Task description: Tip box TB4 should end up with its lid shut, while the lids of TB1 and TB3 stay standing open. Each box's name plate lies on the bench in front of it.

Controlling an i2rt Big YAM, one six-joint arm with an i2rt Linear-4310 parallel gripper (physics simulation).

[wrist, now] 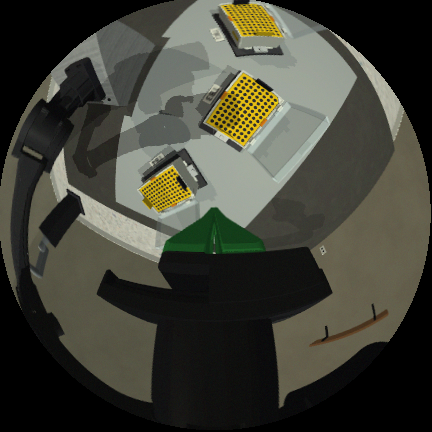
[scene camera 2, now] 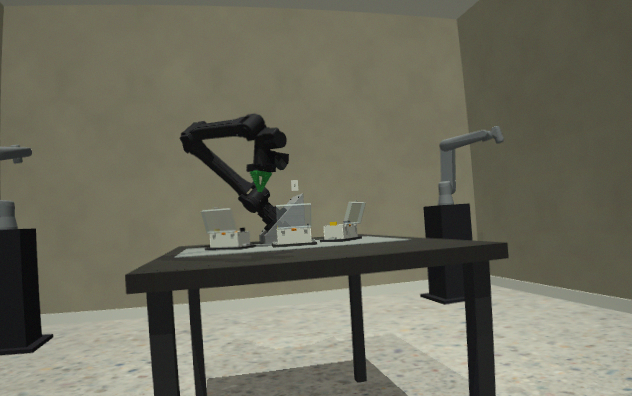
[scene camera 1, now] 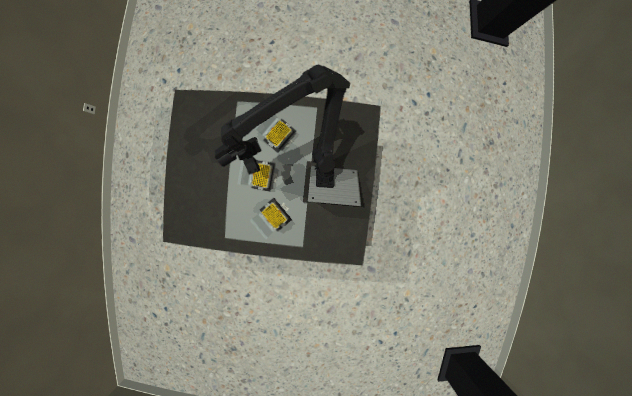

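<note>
Box TB4 has a yellow perforated top and its clear lid stands open. Box TB3 is the middle box, with its lid open. Box TB1 is at the far end, and its lid stands open. Name plates lie in front of the boxes. My gripper is shut and empty, high above the bench between TB4 and TB3 in scene camera 2. Its fingertips are hidden in scene camera 1.
The boxes stand on a pale mat on the dark bench. The arm's metal base plate is behind them. Two other arms on black pedestals stand beyond the bench.
</note>
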